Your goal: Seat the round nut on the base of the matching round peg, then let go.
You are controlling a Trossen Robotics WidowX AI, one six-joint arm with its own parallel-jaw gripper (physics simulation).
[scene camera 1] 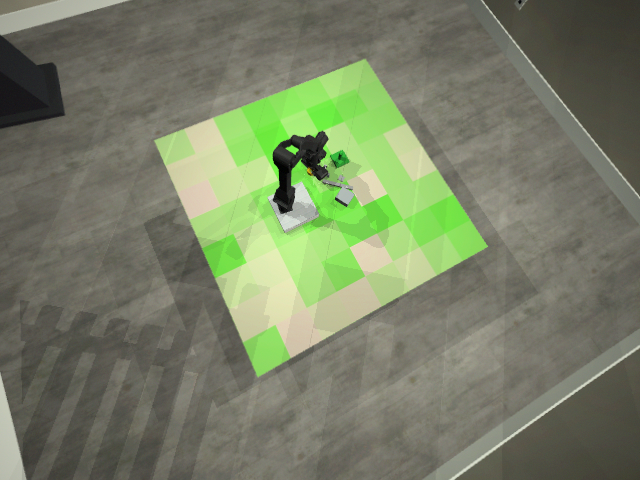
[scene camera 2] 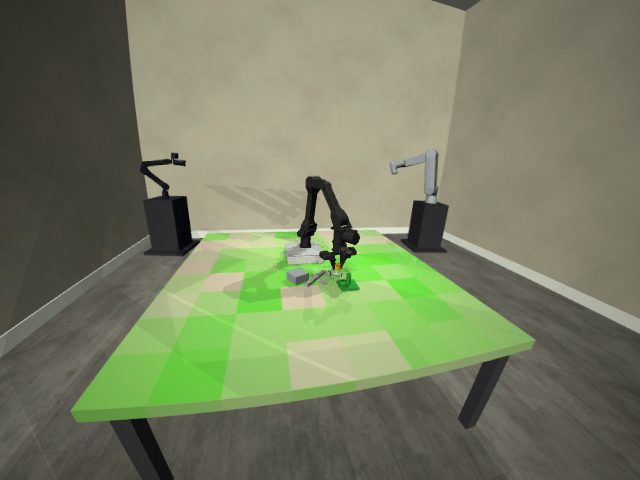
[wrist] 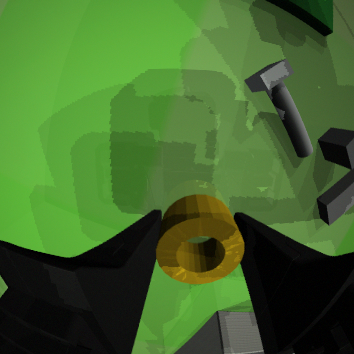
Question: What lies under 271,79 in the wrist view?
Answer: A grey bolt.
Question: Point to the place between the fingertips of the gripper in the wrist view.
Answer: At 197,218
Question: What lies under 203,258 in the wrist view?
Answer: A round nut.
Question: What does the gripper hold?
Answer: A round nut.
